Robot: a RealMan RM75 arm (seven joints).
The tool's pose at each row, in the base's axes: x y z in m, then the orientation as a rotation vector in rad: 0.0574 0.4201 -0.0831 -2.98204 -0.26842 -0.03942; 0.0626 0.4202 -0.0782 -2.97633 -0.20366 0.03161; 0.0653 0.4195 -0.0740 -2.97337 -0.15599 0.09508; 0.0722 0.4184 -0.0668 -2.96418 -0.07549 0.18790; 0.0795 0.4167 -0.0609 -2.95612 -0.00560 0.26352; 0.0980 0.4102 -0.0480 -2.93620 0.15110 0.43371; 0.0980 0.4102 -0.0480 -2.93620 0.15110 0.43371; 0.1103 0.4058 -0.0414 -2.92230 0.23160 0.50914; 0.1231 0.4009 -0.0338 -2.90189 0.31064 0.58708; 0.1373 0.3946 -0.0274 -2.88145 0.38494 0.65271; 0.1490 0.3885 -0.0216 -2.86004 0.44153 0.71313; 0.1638 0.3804 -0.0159 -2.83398 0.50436 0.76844
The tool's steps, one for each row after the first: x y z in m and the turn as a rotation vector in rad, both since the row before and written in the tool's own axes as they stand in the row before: 0.0053 0.0001 -0.0048 0.01428 -0.04299 0.04628; 0.0025 0.0004 -0.0043 0.00762 -0.03945 0.03490; 0.0063 0.0006 -0.0078 0.01292 -0.05737 0.05823; 0.0064 0.0009 -0.0070 0.00775 -0.04674 0.05064; 0.0158 0.0040 -0.0169 0.00687 -0.10542 0.11460; 0.0000 0.0000 0.0000 0.00000 0.00000 0.00000; 0.0101 0.0018 -0.0104 0.00286 -0.04637 0.05833; 0.0099 0.0014 -0.0121 0.00464 -0.04891 0.05746; 0.0113 0.0020 -0.0123 0.00403 -0.04102 0.05380; 0.0089 0.0019 -0.0111 0.00324 -0.03889 0.04183; 0.0117 0.0024 -0.0132 0.00703 -0.03634 0.04550
